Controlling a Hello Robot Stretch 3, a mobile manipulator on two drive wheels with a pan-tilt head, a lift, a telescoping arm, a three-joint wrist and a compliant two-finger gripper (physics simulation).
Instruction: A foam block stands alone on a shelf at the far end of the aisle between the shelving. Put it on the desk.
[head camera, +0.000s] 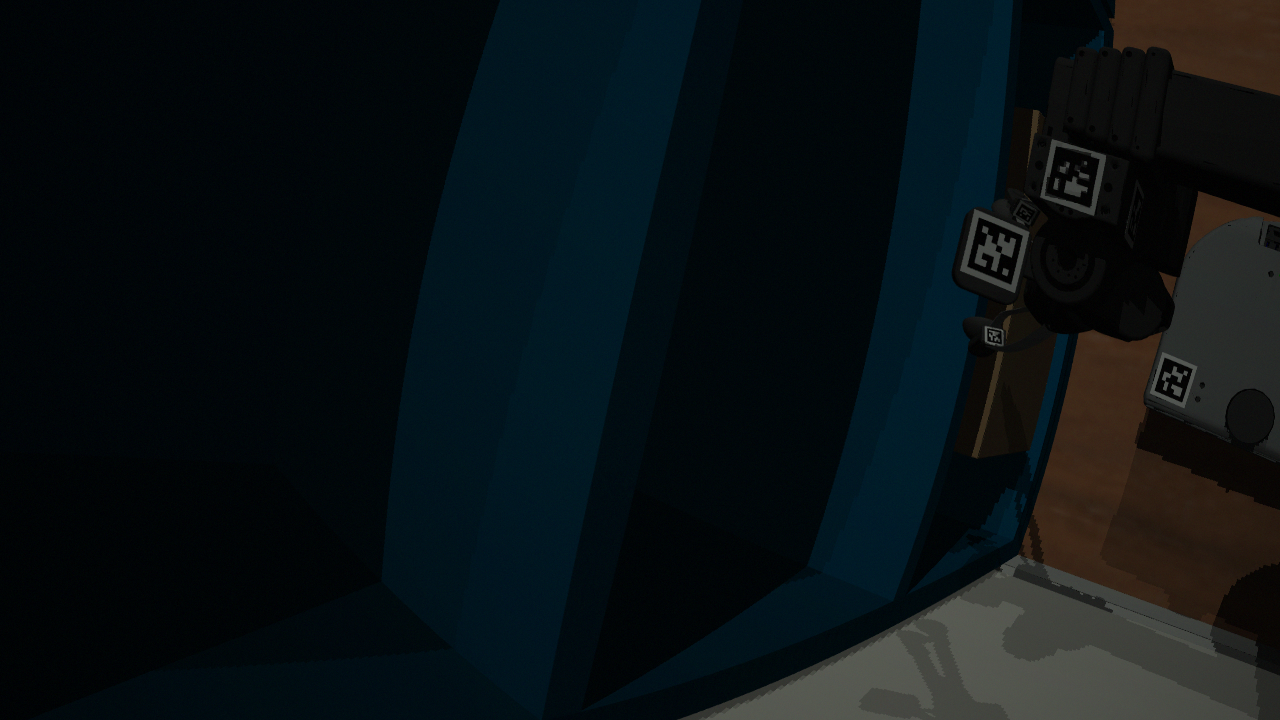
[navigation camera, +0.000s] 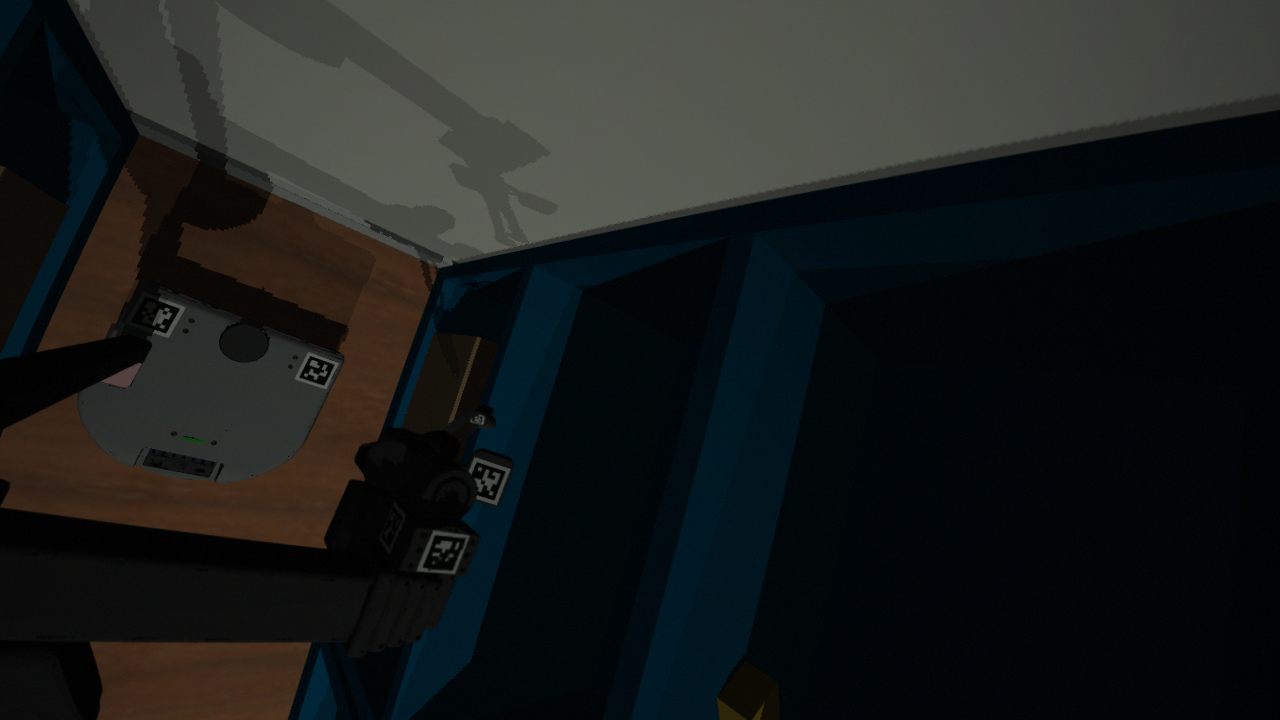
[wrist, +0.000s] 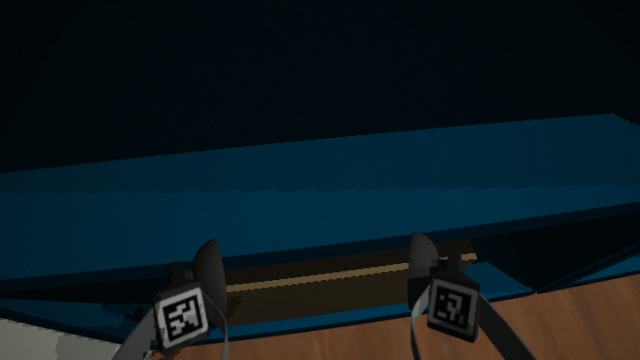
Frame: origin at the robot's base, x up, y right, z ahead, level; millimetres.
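Seen in the pictures: gripper, fingertip midpoint: (navigation camera: 472, 453) (wrist: 316, 262); robot's base, origin of the base link: (head camera: 1246, 414) (navigation camera: 243, 340).
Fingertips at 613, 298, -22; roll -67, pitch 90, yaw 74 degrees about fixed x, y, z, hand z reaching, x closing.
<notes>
Offsets run from my fingertips to a thing's top centre, as dx, dy, dz. "*": to the spot under its first point.
A yellow block @[* +407, +227, -136] (navigation camera: 750, 696), which looks like the foam block, shows in part at the bottom edge of the navigation view, on an upper board of the blue shelving (head camera: 554, 358) (navigation camera: 720, 501) (wrist: 320, 205). It does not show in the head or wrist view. My gripper (head camera: 993, 266) (navigation camera: 487, 474) (wrist: 316, 262) is open, its two fingers wide apart with nothing held between them. It hangs at the front of the shelving, near a lower board and away from the yellow block. The desk does not show in these views.
A long brown box @[-266, +206, -4] (head camera: 1015, 394) (navigation camera: 434, 385) (wrist: 320, 300) lies on a low shelf below the gripper. A pale wall (head camera: 895, 662) (navigation camera: 805, 89) closes the aisle end. My base (head camera: 1226, 313) (navigation camera: 223, 402) stands on the wooden floor, with shelving also across the aisle.
</notes>
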